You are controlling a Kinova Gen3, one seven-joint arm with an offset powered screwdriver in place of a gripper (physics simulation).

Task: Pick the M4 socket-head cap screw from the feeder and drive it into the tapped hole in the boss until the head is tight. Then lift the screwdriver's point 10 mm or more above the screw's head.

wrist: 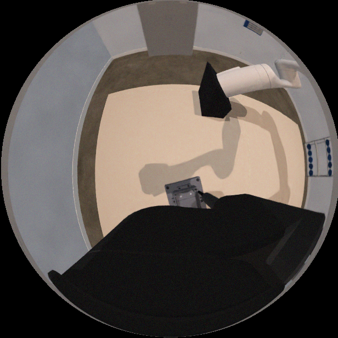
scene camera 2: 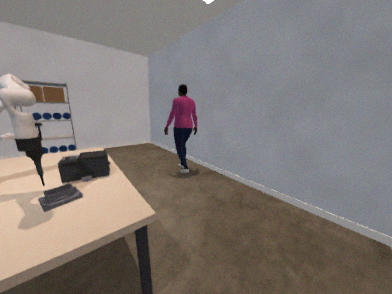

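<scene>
The screwdriver [scene camera 2: 43, 184] [wrist: 199, 192] points down, with its thin black tip a little above the grey fixture's left rear part in the scene view. In the wrist view the tip shows beside the fixture's upper right corner area. The grey fixture [scene camera 2: 61, 196] [wrist: 174, 187] is a low block on a plate, lying on the table; its lower part is hidden by the tool body in the wrist view. A black box-shaped unit [scene camera 2: 85, 165], perhaps the feeder, stands behind the fixture. The screw, boss and tapped hole are too small to make out, and whether the tip carries a screw cannot be told.
The wooden table [scene camera 2: 105, 222] [wrist: 130, 130] has its right edge beyond the black unit. A white arm section and a black wedge shape [wrist: 212, 97] show at the upper right of the wrist view. A person in pink [scene camera 2: 184, 112] is by the wall. A shelf rack [scene camera 2: 70, 110] stands behind.
</scene>
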